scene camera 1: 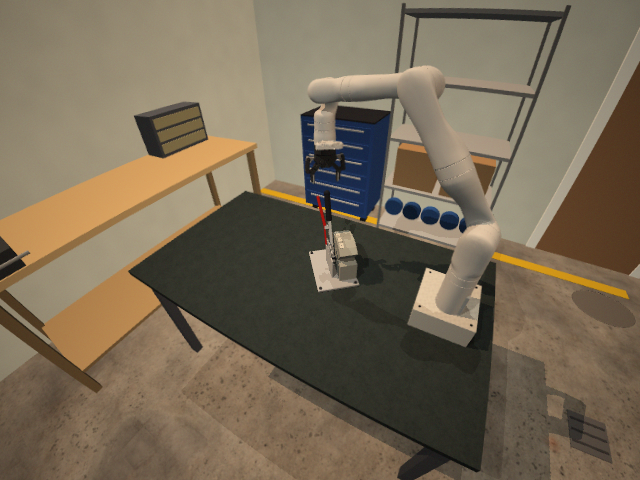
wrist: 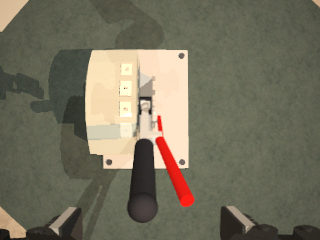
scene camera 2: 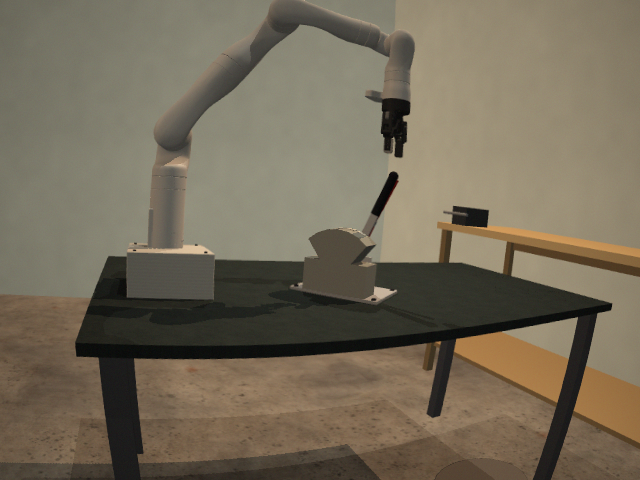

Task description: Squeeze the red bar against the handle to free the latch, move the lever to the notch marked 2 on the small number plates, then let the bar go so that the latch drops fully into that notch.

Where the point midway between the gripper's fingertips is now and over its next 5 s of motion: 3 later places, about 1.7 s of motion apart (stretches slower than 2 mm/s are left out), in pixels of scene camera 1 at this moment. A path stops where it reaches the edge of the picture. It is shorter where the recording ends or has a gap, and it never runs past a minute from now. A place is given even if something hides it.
My gripper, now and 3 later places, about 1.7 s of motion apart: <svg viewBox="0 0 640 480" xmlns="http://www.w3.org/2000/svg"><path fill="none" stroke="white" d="M325 181L325 187L325 201L326 204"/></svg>
